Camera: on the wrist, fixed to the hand. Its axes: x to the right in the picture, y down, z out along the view.
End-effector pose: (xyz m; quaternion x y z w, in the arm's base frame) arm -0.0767 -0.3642 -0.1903 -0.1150 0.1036 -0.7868 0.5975
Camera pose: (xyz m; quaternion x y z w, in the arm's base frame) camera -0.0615 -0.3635 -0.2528 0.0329 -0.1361 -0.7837 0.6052
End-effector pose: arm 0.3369 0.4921 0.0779 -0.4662 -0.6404 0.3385 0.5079
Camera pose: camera 0.3986 0.4931 0.0597 -0.2945 -0.5373 0.5136 0.6006
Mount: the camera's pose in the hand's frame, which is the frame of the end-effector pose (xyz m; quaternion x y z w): -0.0082 0.0325 -0.0549 0.2775 -0.0280 -0.0043 0.9603
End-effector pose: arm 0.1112 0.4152 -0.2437 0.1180 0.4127 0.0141 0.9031
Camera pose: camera 0.0670 0.4568 -0.2650 0.3625 0.3754 -0.1082 0.8461
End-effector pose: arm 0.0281 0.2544 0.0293 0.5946 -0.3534 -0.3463 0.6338
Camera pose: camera 0.0717 0.2911 0.0591 0.7387 -0.4506 -0.2539 0.4322
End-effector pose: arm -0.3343 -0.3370 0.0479 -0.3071 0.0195 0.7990 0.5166
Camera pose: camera -0.3334 -0.3779 -0.0017 -0.1293 0.2247 0.7683 0.5853
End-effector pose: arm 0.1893 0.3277 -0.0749 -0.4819 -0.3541 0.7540 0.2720
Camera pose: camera 0.2407 0.3169 -0.1120 -0.3646 -0.1405 0.8346 0.3882
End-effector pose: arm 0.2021 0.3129 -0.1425 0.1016 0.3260 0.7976 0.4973
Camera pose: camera 0.1558 0.2733 -0.1631 0.2565 0.5209 0.6705 0.4619
